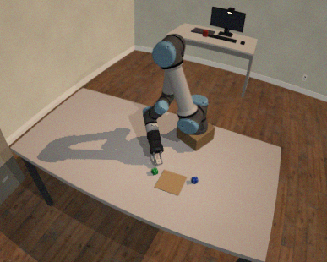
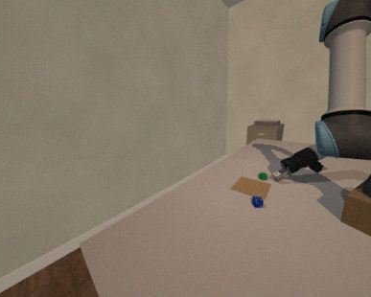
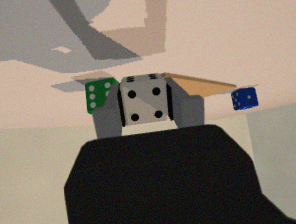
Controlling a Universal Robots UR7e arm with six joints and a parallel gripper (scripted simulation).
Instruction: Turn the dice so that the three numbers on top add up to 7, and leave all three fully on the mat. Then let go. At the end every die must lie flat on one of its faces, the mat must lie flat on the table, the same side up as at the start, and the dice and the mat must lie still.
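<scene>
Now: hand right at the white die. Round my hand: blue die 23 cm to the left, 5 cm ahead, 2 cm below; then green die 7 cm ahead, 2 cm below; then tan mat 11 cm to the left, 10 cm ahead, 3 cm below.
</scene>
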